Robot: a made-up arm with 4 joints. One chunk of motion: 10 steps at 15 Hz.
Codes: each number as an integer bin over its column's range. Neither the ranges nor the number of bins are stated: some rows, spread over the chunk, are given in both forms.
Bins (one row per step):
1: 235 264 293 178
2: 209 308 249 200
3: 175 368 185 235
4: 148 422 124 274
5: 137 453 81 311
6: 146 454 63 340
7: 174 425 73 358
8: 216 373 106 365
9: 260 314 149 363
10: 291 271 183 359
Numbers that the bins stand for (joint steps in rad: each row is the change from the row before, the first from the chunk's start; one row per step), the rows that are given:
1: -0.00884 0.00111 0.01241 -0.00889
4: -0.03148 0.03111 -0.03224 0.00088
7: -0.02471 0.03168 -0.04571 0.00943
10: 0.00574 0.00244 -0.01665 0.00953
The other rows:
2: -0.01560 0.00947 0.00078 -0.00665
3: -0.02445 0.02086 -0.01613 -0.00309
5: -0.03434 0.03699 -0.04360 0.00465
6: -0.03200 0.03718 -0.04836 0.00760
8: -0.01378 0.02180 -0.03700 0.01014
9: -0.00233 0.01060 -0.02564 0.00994

